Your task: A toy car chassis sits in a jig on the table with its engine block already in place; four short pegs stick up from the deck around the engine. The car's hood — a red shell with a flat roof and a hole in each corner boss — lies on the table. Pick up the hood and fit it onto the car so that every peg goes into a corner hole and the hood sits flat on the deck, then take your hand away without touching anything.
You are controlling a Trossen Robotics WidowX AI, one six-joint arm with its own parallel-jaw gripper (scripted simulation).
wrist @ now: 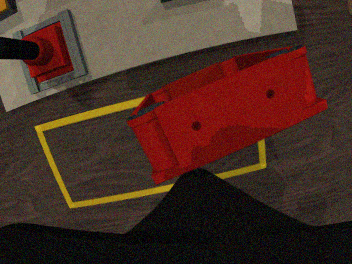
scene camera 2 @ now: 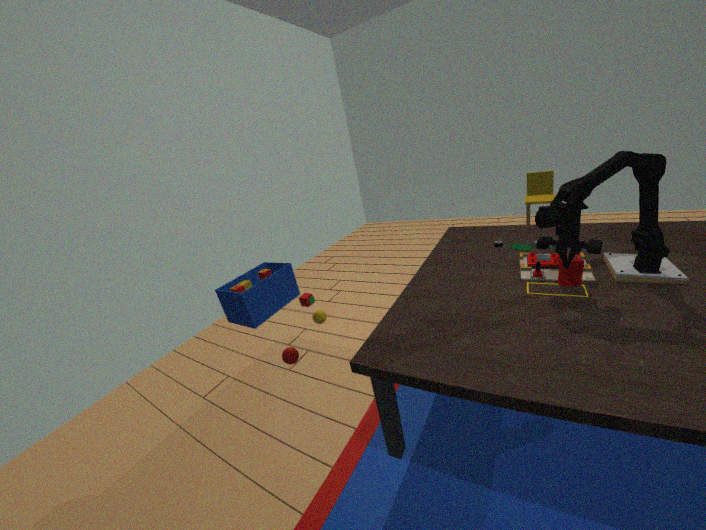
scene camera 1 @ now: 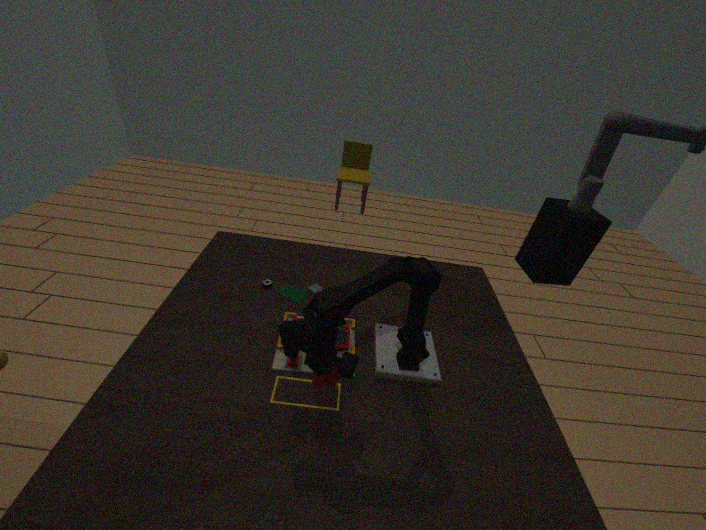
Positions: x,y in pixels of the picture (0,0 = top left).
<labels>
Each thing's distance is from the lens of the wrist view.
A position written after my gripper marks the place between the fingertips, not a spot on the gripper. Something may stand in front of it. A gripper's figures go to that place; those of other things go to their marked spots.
my gripper (wrist: 193,177): 10 cm
red hood (wrist: 212,113): 7 cm
grey jig plate (wrist: 99,45): 17 cm
The marked spots on the grey jig plate and the red hood are 12 cm apart.
</labels>
